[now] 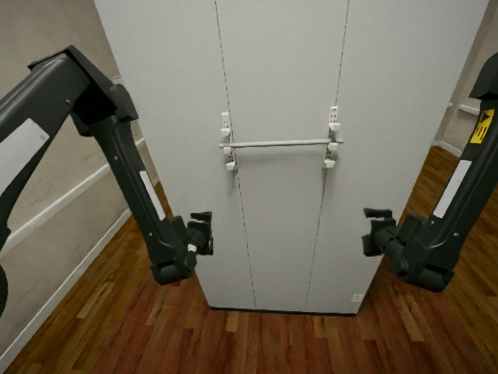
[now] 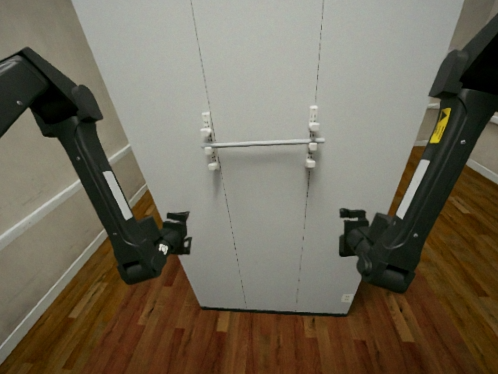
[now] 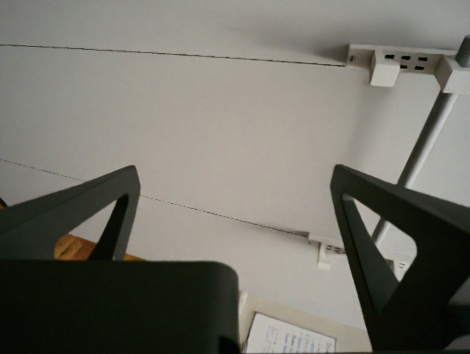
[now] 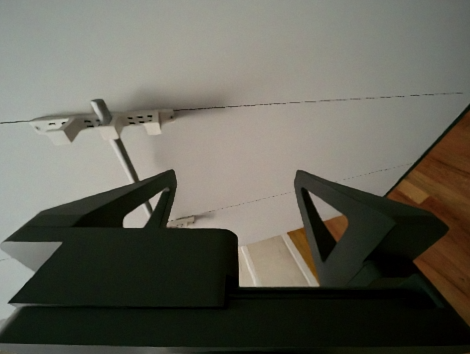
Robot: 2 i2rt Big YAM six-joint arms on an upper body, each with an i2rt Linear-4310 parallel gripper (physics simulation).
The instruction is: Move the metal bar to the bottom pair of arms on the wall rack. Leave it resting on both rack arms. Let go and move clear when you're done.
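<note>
The grey metal bar (image 1: pixel 280 143) (image 2: pixel 260 143) (image 3: pixel 425 137) (image 4: pixel 125 157) lies roughly level across the middle pair of arms on the white wall rack, its ends sticking out past both strips. The bottom left rack arm (image 1: pixel 230 166) (image 2: pixel 213 166) (image 3: pixel 384 72) and bottom right rack arm (image 1: pixel 329 163) (image 2: pixel 310 163) (image 4: pixel 153 125) are bare, just below it. My left gripper (image 1: pixel 210 231) (image 2: pixel 188 231) (image 3: pixel 235 175) is open and empty, below and left of the rack. My right gripper (image 1: pixel 365 229) (image 2: pixel 341 229) (image 4: pixel 235 176) is open and empty, below and right of it. Neither touches the bar.
The top left rack arm (image 1: pixel 225 132) (image 2: pixel 205 132) and top right rack arm (image 1: pixel 334 127) (image 2: pixel 314 127) stand above the bar. The pale wall panel (image 1: pixel 280 225) (image 2: pixel 270 225) carries the rack. An outlet (image 1: pixel 357 298) (image 2: pixel 347 298) is low at its right.
</note>
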